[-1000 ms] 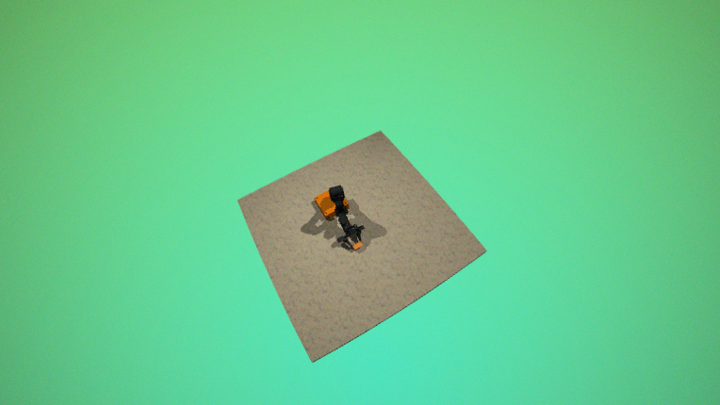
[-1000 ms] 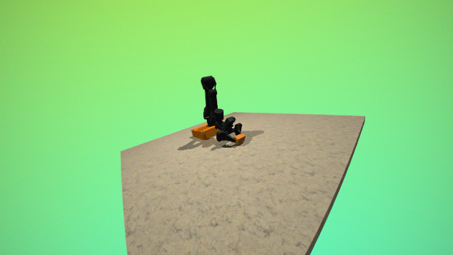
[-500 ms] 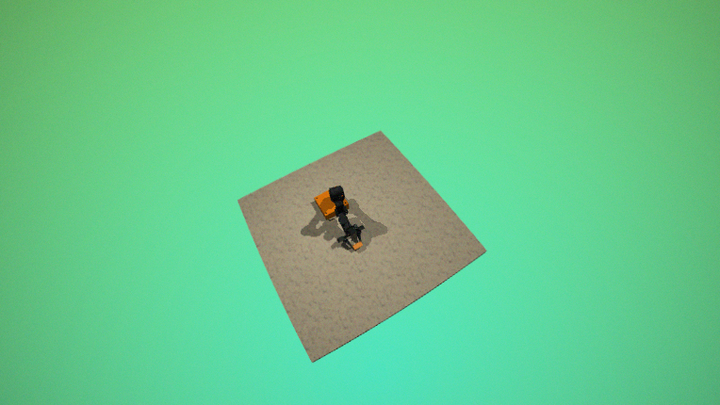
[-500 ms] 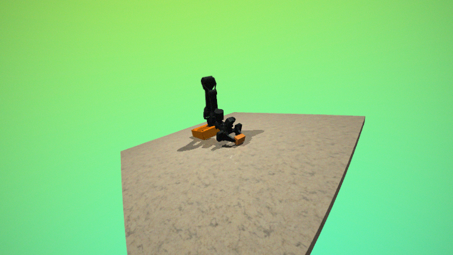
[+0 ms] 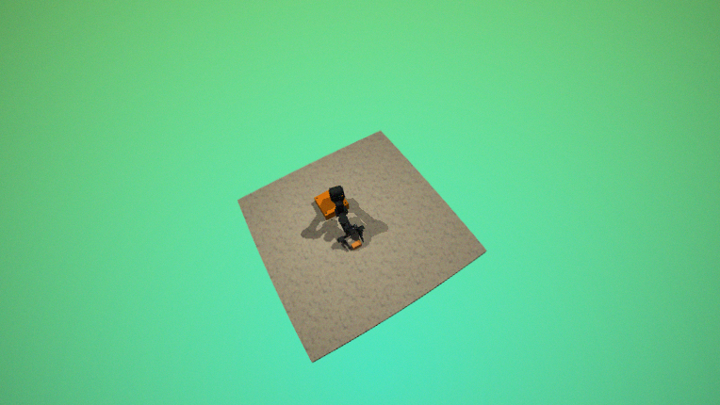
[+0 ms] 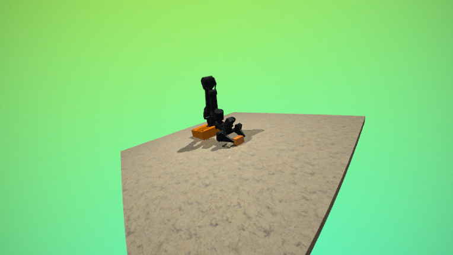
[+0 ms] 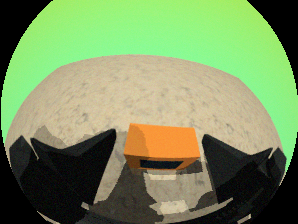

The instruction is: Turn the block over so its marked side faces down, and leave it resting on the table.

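Now: gripper tip 2 cm past the orange block and 1 cm above it.
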